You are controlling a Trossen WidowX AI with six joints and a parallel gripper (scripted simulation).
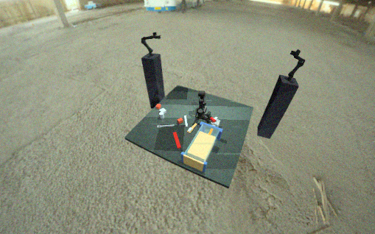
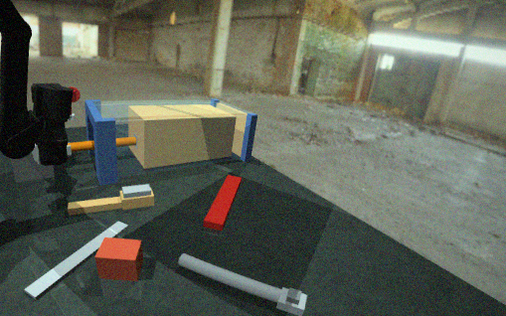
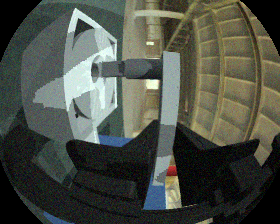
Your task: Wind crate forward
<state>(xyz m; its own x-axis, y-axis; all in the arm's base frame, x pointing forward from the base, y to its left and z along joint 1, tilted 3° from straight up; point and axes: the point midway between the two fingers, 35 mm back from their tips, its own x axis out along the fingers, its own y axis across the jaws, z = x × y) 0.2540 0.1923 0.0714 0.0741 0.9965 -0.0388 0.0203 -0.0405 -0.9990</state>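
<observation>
My gripper tip is now 5 cm short of the red knob, 2 cm to the left of it and 4 cm below it. From my gripper tip the other things lie so: wooden-handled tool (9 cm ahead, 25 cm to the right, 13 cm below); then winch (6 cm behind, 1 cm to the right, 11 cm below); then winch handle (1 cm ahead, 1 cm to the right, 1 cm above).
</observation>
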